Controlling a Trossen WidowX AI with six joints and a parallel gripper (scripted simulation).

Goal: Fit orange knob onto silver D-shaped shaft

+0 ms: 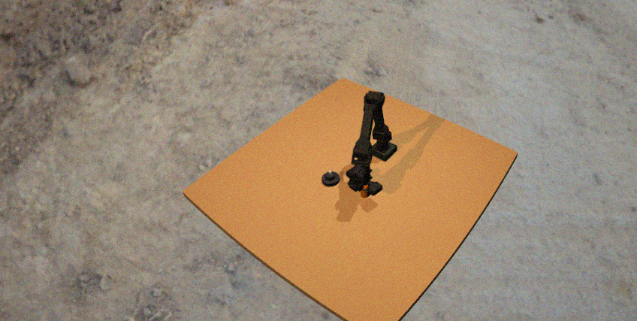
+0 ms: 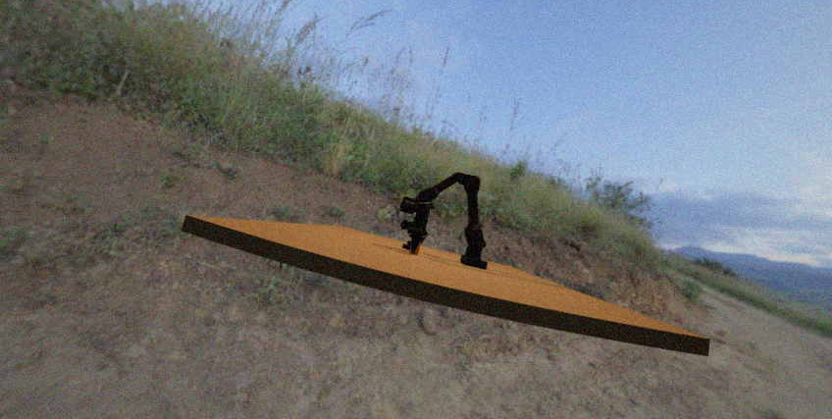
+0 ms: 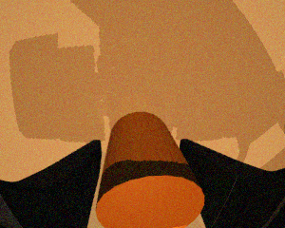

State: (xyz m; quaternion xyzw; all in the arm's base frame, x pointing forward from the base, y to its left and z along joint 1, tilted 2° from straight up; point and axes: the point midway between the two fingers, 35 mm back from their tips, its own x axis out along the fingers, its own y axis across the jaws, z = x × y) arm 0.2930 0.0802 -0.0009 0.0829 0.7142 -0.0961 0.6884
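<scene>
The orange knob lies 3 cm above my gripper tip. Also, from my gripper tip: round pedestal 19 cm to the right, 2 cm above.
</scene>
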